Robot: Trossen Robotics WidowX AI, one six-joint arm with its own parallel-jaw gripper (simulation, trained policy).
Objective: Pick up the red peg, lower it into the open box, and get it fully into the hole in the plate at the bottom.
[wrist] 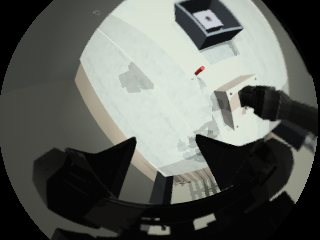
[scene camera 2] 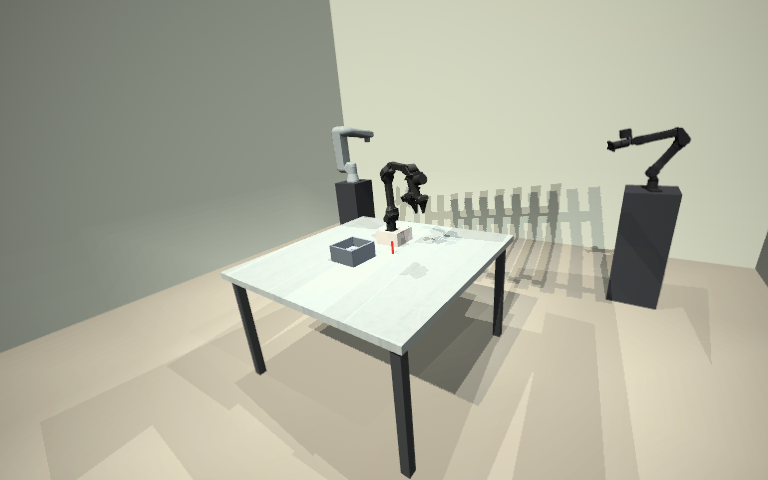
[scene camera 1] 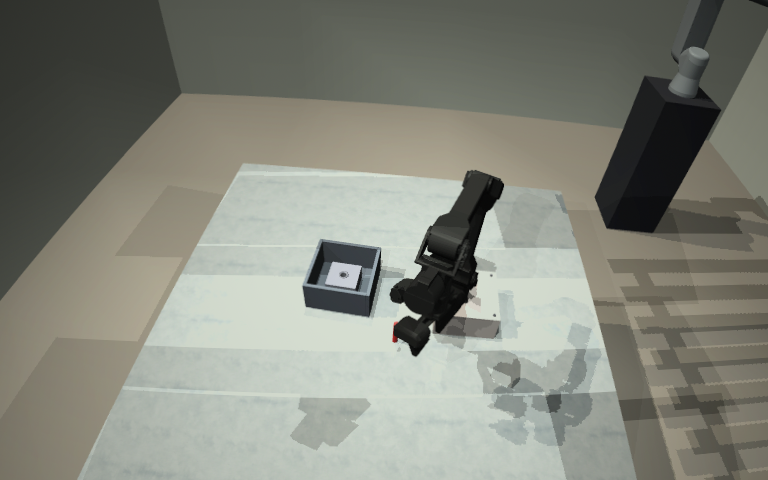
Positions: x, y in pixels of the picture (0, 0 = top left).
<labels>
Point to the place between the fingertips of the gripper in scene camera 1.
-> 426, 343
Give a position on a light plate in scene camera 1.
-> At 341, 276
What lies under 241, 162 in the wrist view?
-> The gripper.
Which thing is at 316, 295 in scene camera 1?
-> A grey box.
</labels>
